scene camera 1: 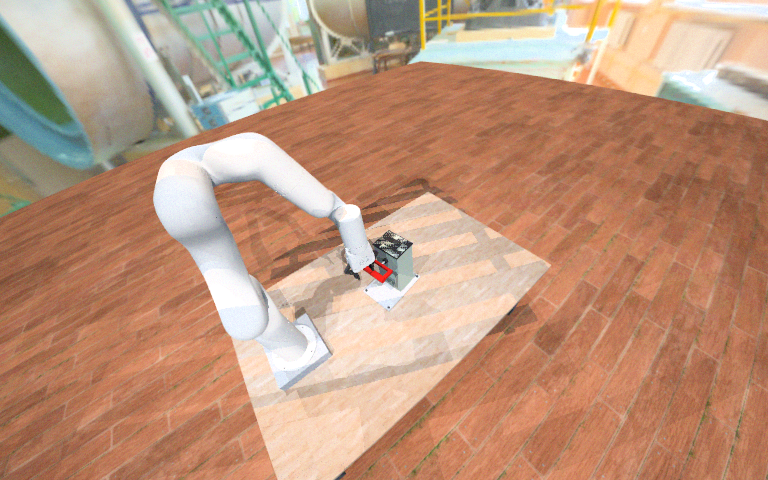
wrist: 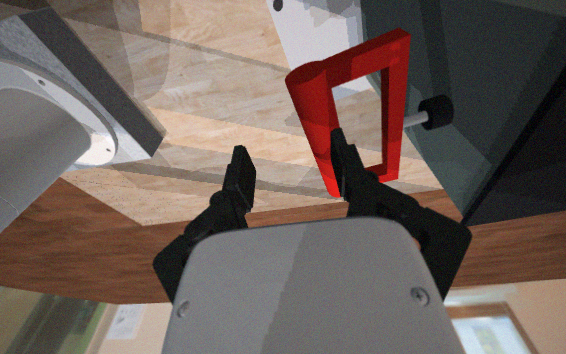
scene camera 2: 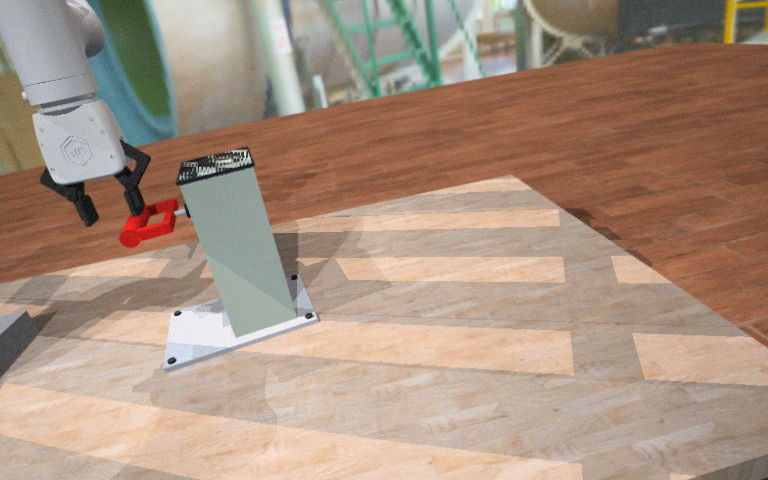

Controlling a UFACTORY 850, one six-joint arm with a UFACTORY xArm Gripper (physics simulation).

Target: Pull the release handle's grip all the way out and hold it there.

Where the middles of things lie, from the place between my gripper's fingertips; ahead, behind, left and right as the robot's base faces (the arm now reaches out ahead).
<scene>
Right now the white base plate [scene camera 2: 201, 332] is 120 mm ahead of my hand, 20 mm to the left of it and 210 mm below it.
</scene>
